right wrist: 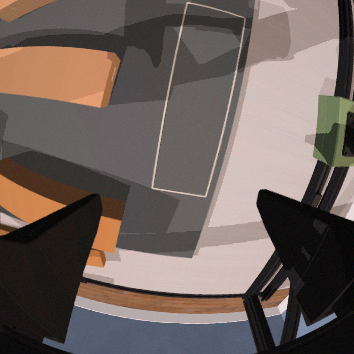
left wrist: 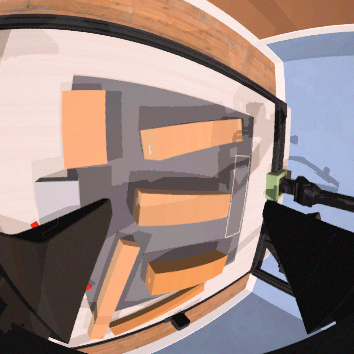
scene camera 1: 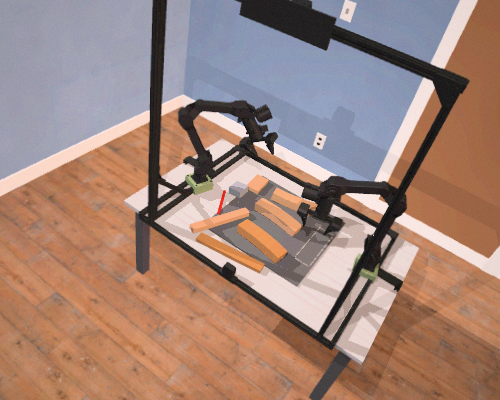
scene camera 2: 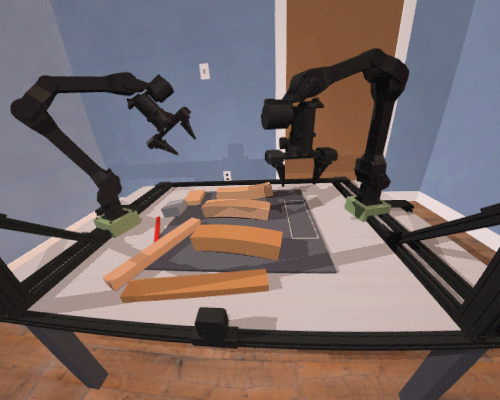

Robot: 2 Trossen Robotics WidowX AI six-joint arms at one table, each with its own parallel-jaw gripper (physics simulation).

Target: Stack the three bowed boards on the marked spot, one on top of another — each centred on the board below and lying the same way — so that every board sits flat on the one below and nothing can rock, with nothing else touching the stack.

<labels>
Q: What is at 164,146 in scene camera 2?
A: My left gripper.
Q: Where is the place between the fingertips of my right gripper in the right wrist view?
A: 180,199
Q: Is my left gripper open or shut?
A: Open.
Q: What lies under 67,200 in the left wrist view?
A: A grey block.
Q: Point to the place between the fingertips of my right gripper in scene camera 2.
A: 298,185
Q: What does my left gripper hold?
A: Nothing.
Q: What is my right gripper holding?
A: Nothing.
</labels>
